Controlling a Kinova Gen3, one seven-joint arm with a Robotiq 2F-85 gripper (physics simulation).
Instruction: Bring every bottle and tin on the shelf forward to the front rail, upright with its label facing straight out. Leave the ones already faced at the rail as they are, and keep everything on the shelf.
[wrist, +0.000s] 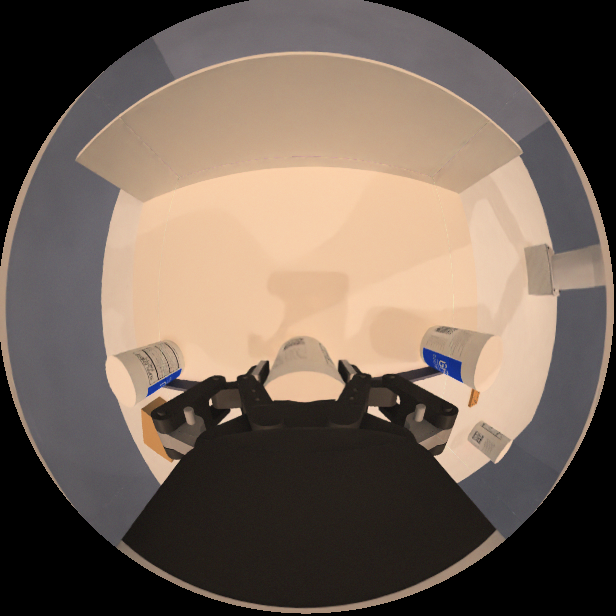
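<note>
My gripper (302, 373) is low in the middle of the wrist view. Its two fingers sit on either side of a white tin (302, 362) with small dark print, and the pads touch its sides. A white tin with a blue band (146, 367) is at the left, showing a printed table. Another white tin with a blue band (459, 356) is at the right. A smaller white item with dark print (488, 441) lies low at the far right. A thin dark rail (413, 374) runs behind my fingers.
The shelf's pale back wall (298, 258) fills the middle, with its top board (298, 114) above. Orange wooden blocks stand at the rail's left end (155, 428) and right end (473, 397). A grey box (543, 270) juts in at the right side wall.
</note>
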